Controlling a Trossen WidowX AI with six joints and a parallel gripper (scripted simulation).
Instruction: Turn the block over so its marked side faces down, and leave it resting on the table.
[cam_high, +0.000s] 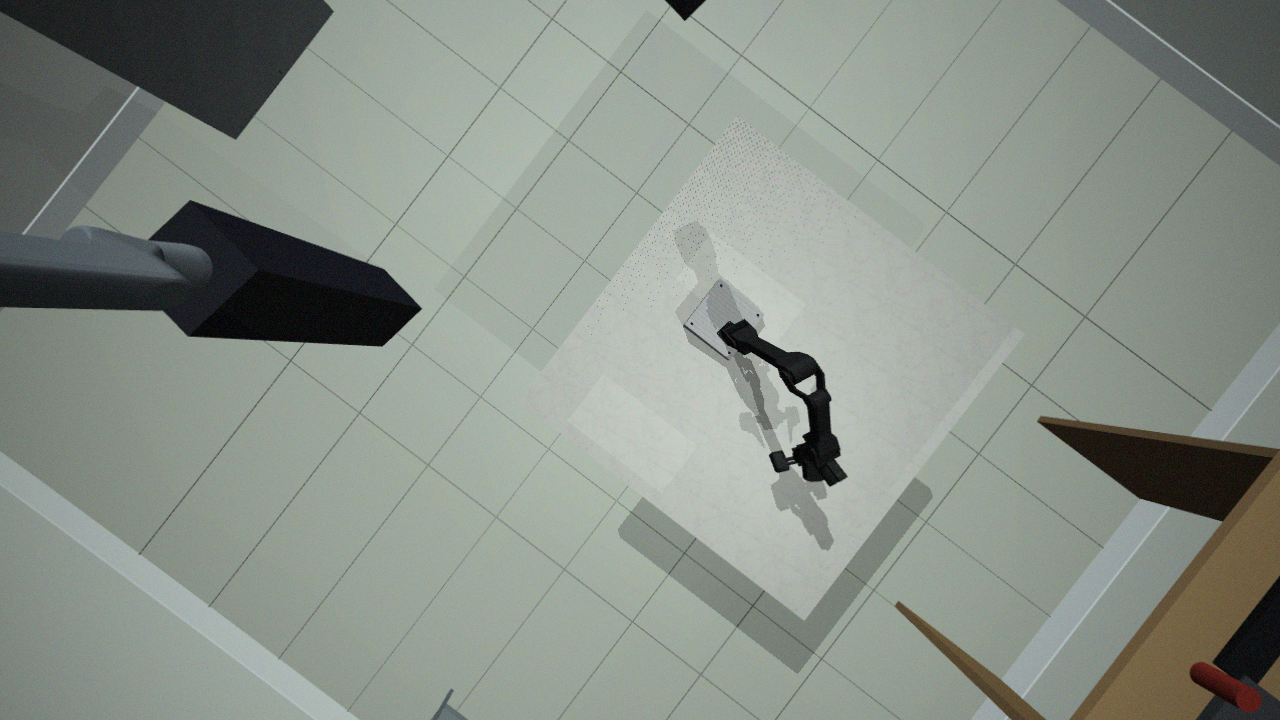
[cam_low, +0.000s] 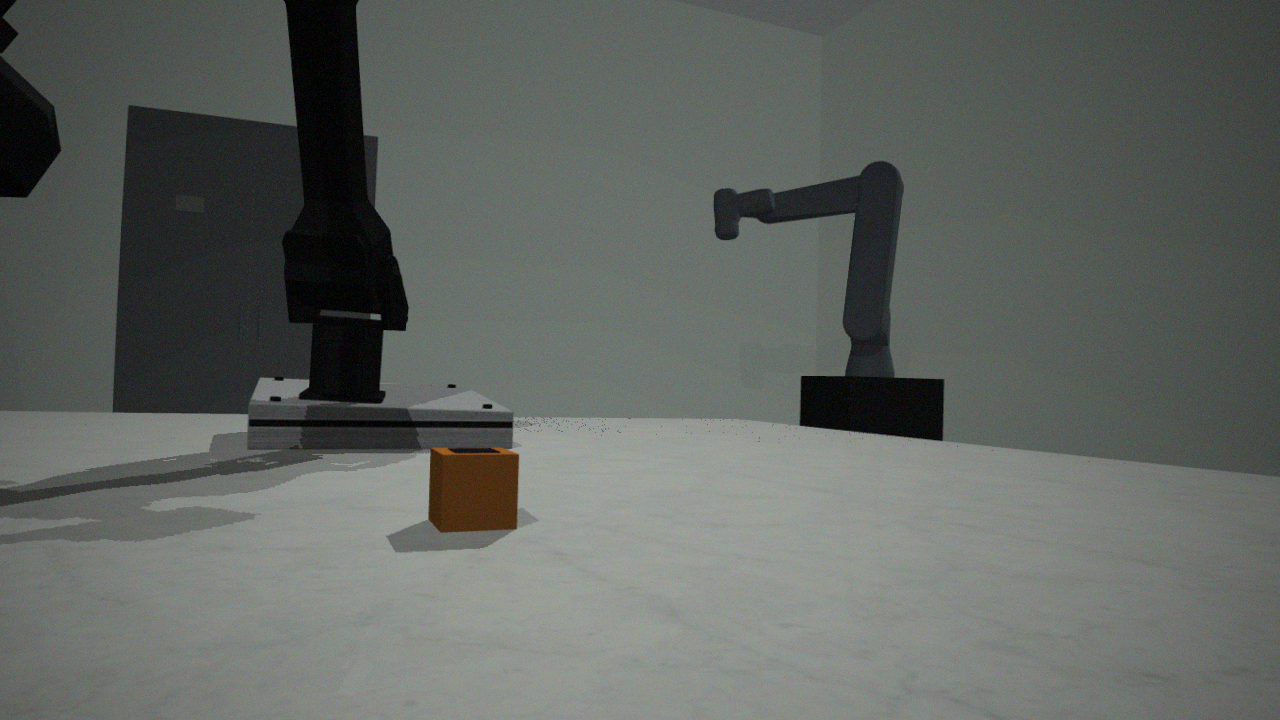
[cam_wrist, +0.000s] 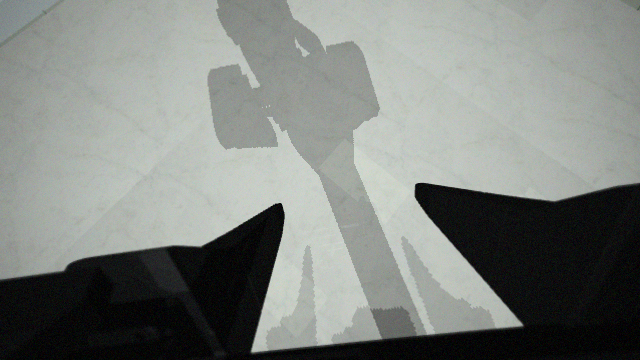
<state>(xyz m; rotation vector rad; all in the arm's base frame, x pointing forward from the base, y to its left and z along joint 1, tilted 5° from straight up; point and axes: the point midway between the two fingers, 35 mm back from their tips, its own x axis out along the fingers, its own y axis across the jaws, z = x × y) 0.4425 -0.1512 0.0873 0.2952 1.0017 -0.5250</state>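
My gripper tip is 7 cm past the orange block, 25 cm to the right of it and 4 cm above it.
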